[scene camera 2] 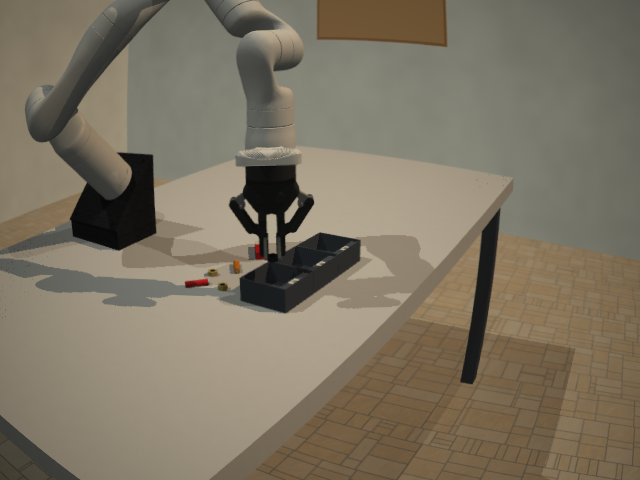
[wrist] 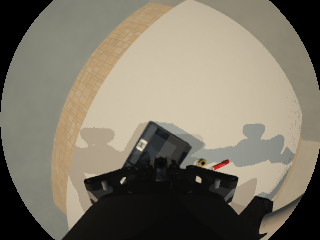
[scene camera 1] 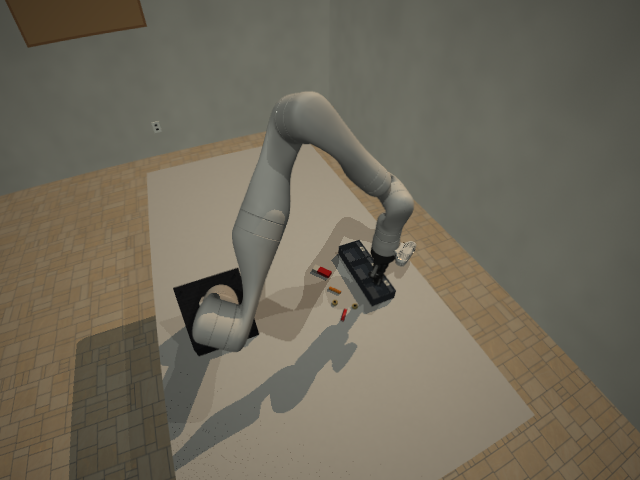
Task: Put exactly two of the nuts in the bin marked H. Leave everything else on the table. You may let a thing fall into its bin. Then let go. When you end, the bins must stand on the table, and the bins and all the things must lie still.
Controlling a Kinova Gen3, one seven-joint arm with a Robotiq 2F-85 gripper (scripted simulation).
Note:
In view: my gripper [scene camera 2: 272, 258] and a tray [scene camera 2: 309, 266].
The tray shows as well in the wrist view [wrist: 162, 143] and in scene camera 1 [scene camera 1: 354, 254]. My gripper shows as well in the wrist view [wrist: 160, 163].

